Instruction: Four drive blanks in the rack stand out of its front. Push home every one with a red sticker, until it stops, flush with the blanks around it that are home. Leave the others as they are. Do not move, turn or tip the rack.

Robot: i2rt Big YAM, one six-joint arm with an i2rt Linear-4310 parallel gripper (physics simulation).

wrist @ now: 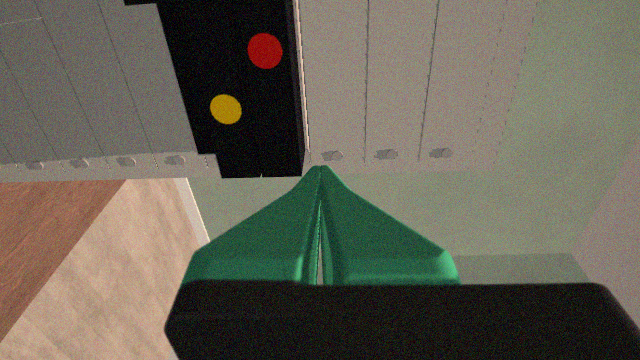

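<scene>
Two dark drive blanks stand side by side out of the rack's front in the upper middle of the wrist view, and the seam between them is hard to see. The right one [282, 125] bears a red sticker [265, 51]. The left one [230, 145] bears a yellow sticker [226, 109]. Grey blanks [335, 75] to the right and more grey blanks [75, 85] to the left look level with one another. My gripper [320, 179] is shut and empty, its green tips together just below and right of the red-stickered blank's lower end in the view.
Small oval marks [386, 154] line the lower ends of the grey blanks. A pale greenish surface [500, 215] lies beyond the rack's lower edge and to the right. A light panel [100, 280] and a brown wood surface [45, 225] show at lower left.
</scene>
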